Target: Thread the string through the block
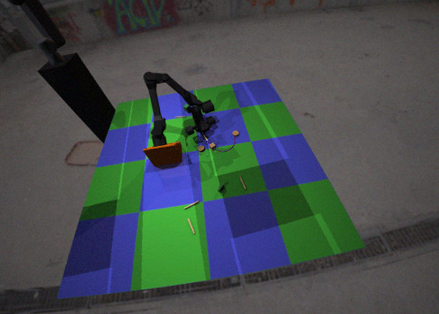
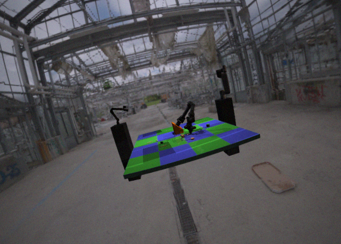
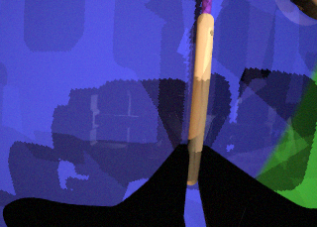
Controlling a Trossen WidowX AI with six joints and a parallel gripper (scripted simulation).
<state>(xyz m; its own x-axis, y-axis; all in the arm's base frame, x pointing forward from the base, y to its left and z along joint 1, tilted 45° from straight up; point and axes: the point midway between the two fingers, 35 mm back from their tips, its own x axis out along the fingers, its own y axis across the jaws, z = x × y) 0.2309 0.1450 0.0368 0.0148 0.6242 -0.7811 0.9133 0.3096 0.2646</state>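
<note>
Right now the thin wooden stick is 40 mm to the right of my gripper tip, 20 mm ahead of it and 10 mm above it. Also, from my gripper tip: round wooden button: 210 mm ahead, 30 mm to the right, 10 mm above; purple string: 60 mm to the right, 20 mm ahead, 10 mm above; wooden block: 110 mm to the right, 50 mm ahead, 10 mm above.
</note>
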